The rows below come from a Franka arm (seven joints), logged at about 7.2 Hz.
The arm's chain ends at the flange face. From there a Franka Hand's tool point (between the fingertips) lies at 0.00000 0.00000 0.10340 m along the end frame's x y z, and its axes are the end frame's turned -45 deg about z.
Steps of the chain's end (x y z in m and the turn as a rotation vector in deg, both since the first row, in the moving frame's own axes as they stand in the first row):
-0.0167 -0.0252 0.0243 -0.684 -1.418 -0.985
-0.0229 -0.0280 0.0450 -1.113 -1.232 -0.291
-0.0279 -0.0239 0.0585 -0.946 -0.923 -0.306
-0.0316 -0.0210 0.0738 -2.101 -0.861 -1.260
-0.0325 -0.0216 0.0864 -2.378 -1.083 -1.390
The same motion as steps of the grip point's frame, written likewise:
0.0033 -0.0305 0.0243 0.519 -1.486 -0.985
0.0006 -0.0361 0.0450 0.084 -1.658 -0.291
-0.0052 -0.0366 0.0585 -0.016 -1.322 -0.306
-0.0113 -0.0356 0.0737 -0.877 -2.094 -1.260
-0.0121 -0.0365 0.0863 -0.916 -2.447 -1.390

